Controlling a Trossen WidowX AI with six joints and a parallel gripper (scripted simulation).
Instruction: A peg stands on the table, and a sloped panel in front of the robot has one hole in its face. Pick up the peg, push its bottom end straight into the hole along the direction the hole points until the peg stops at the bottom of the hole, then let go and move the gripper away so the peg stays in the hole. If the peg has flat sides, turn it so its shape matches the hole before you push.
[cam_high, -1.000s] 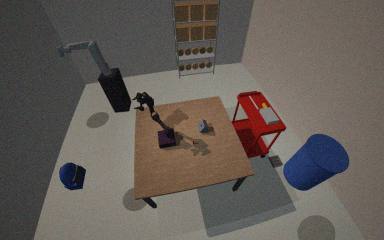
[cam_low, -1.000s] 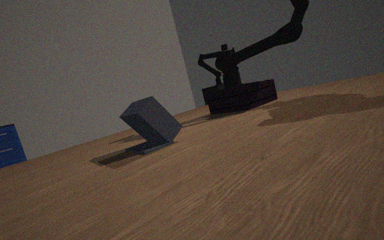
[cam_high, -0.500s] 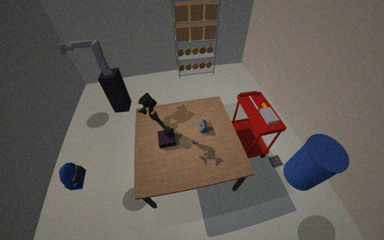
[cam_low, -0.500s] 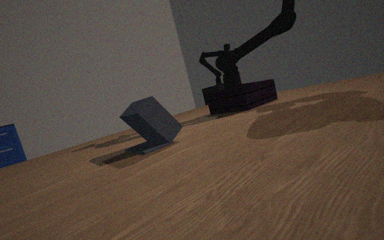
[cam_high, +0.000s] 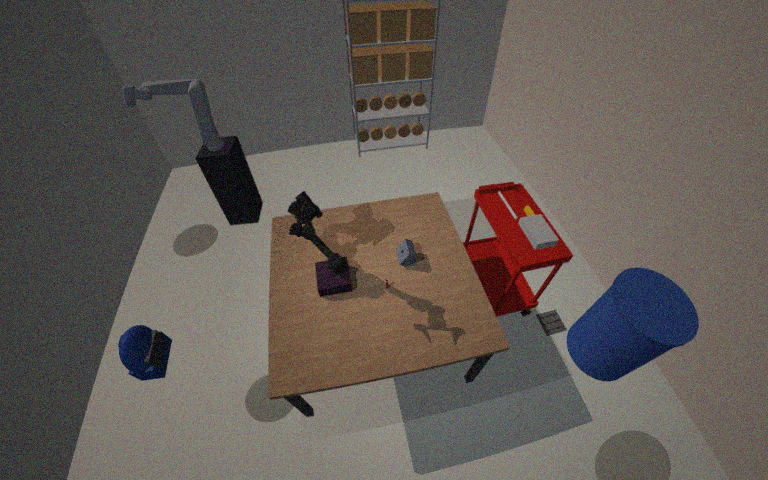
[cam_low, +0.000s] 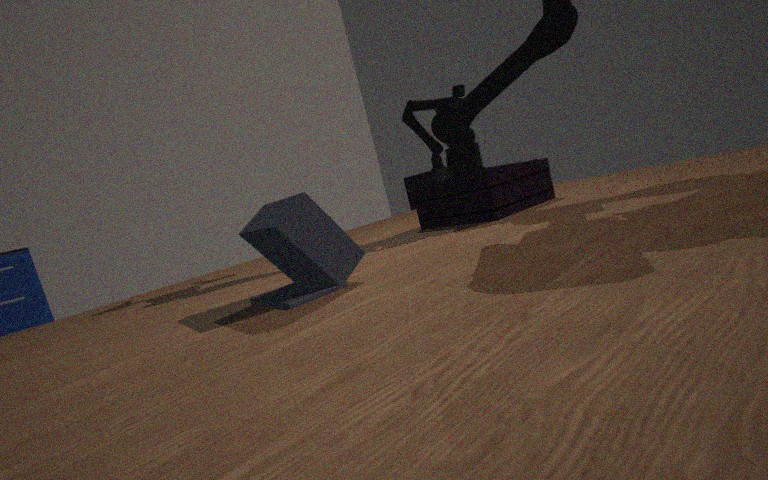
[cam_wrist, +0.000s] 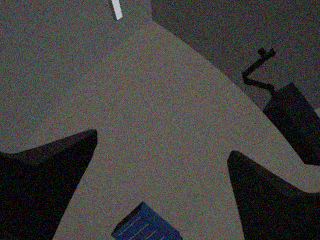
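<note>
Right now my gripper tip is 59 cm above the red peg, 41 cm short of it and 5 cm to the right of it. Round my gripper tip: sloped panel (59 cm below, 55 cm ahead, 26 cm to the left).
</note>
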